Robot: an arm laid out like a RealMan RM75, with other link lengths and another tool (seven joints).
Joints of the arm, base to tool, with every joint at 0 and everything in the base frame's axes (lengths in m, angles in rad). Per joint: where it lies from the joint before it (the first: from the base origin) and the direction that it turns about. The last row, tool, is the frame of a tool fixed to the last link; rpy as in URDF.
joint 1: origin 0 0 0.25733 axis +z
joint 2: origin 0 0 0 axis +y
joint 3: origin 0 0 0.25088 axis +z
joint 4: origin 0 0 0 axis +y
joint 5: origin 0 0 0.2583 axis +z
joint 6: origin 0 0 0 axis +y
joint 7: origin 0 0 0.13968 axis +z
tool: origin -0.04 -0.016 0.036 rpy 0 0.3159 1.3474
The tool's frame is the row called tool.
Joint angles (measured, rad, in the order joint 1, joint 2, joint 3, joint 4, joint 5, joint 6, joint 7), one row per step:
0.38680, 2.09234, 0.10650, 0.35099, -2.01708, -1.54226, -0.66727
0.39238, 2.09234, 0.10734, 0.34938, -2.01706, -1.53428, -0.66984
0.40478, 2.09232, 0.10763, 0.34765, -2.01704, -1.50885, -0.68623
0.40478, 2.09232, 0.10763, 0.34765, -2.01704, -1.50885, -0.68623
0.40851, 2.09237, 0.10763, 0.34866, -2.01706, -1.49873, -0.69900
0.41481, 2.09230, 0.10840, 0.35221, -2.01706, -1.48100, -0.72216
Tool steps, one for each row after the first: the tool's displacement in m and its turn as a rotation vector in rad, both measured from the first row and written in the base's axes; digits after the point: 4 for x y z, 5 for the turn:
-0.0005, 0.0020, -0.0010, -0.00147, -0.00787, 0.00064
-0.0017, 0.0064, -0.0050, -0.00421, -0.03697, 0.00077
-0.0017, 0.0064, -0.0050, -0.00421, -0.03697, 0.00077
-0.0023, 0.0076, -0.0069, -0.00231, -0.05181, 0.00139
-0.0036, 0.0096, -0.0104, 0.00150, -0.07669, 0.00243

